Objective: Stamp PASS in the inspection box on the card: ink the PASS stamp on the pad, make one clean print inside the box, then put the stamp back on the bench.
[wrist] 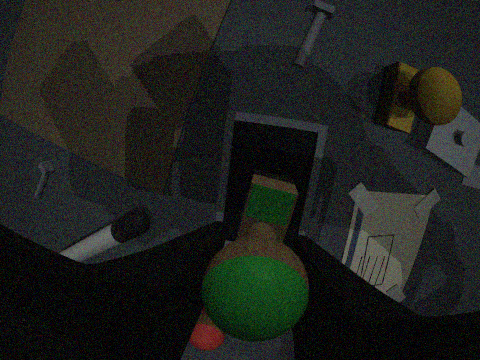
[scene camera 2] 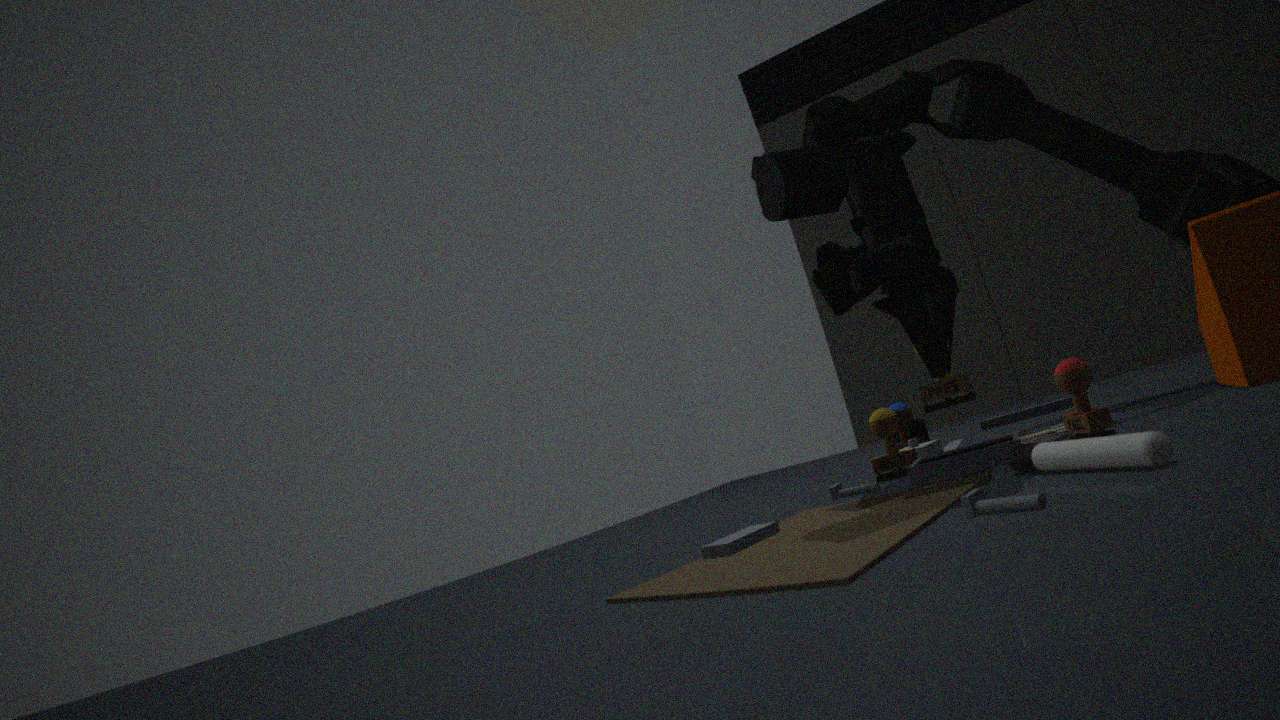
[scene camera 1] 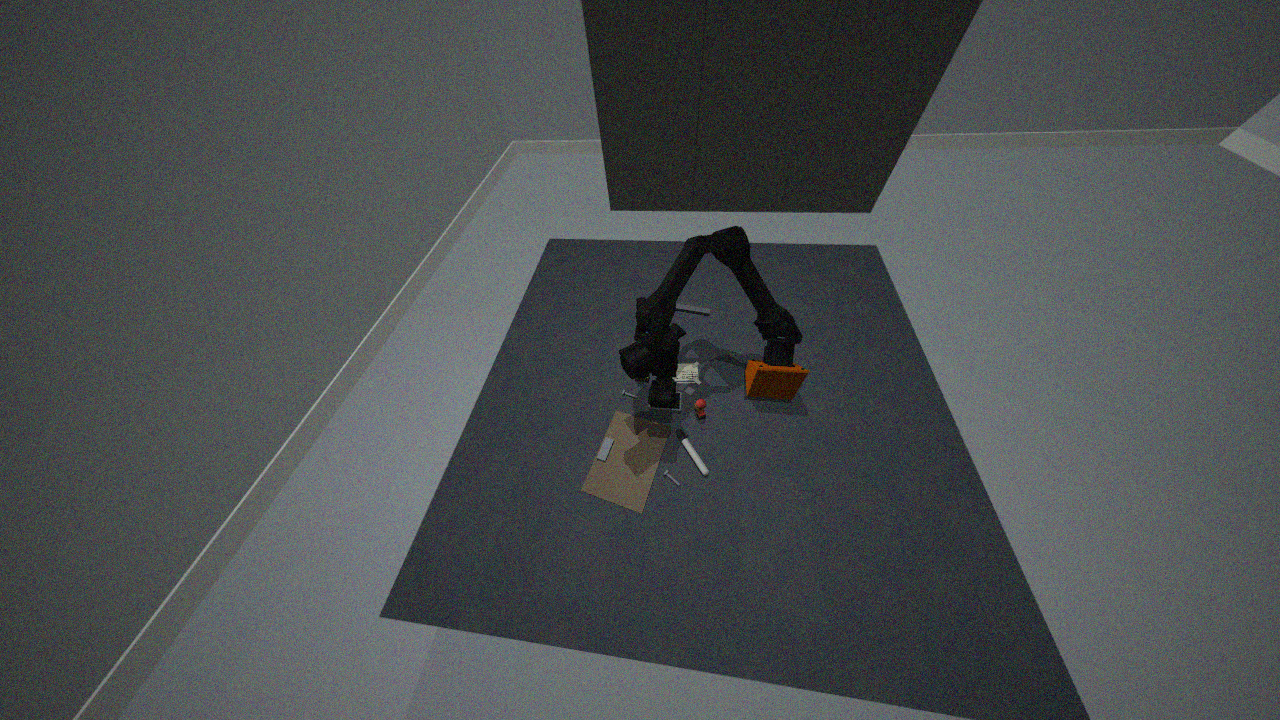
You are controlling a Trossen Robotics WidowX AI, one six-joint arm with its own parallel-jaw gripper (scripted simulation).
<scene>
I see my gripper (scene camera 2: 941, 376), a green-knobbed PASS stamp (wrist: 255, 289), a red-knobbed stamp (scene camera 2: 1073, 376), a brown board (scene camera 1: 623, 471), a yellow-knobbed stamp (scene camera 2: 884, 423) and a black ink pad (wrist: 291, 148).
The yellow-knobbed stamp also shows in the wrist view (wrist: 432, 94). My gripper is seen too in the wrist view (wrist: 259, 239) and in scene camera 1 (scene camera 1: 665, 389). Scene camera 1 does not show the green-knobbed PASS stamp, which is hidden by my gripper.
</scene>
